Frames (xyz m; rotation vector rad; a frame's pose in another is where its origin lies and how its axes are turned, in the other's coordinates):
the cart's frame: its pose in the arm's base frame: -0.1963 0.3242 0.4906 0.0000 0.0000 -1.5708
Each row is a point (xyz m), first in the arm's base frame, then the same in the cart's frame.
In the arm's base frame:
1: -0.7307 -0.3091 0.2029
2: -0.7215 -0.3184 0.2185
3: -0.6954 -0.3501 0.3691
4: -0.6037 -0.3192 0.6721
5: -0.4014 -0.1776 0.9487
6: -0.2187 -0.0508 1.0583
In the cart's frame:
1: 0.6333 -0.5344 -0.2877
2: 0.6426 -0.5252 -0.2721
3: 0.6743 -0.4991 -0.1215
4: 0.6434 -0.4074 0.1815
5: 0.5018 -0.2051 0.4581
6: 0.3750 -0.0224 0.5677

